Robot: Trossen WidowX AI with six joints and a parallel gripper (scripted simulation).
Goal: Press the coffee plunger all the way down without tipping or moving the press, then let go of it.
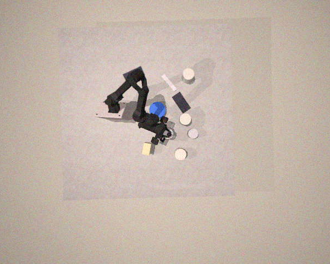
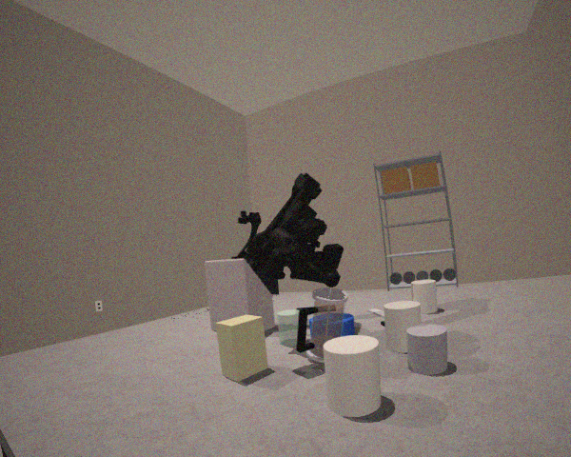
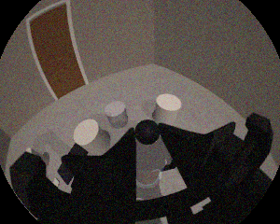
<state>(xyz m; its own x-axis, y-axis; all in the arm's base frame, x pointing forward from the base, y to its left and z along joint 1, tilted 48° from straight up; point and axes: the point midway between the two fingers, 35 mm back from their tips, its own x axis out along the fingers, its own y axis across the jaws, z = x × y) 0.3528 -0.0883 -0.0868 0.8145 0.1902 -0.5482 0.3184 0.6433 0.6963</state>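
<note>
Right now my gripper tip is 8 cm above the coffee press and 3 cm past it. From my gripper tip the other things lie so: blue cylinder: 17 cm to the left, 15 cm below, 10 cm behind; then yellow box: 15 cm behind, 12 cm below, 11 cm to the right.
</note>
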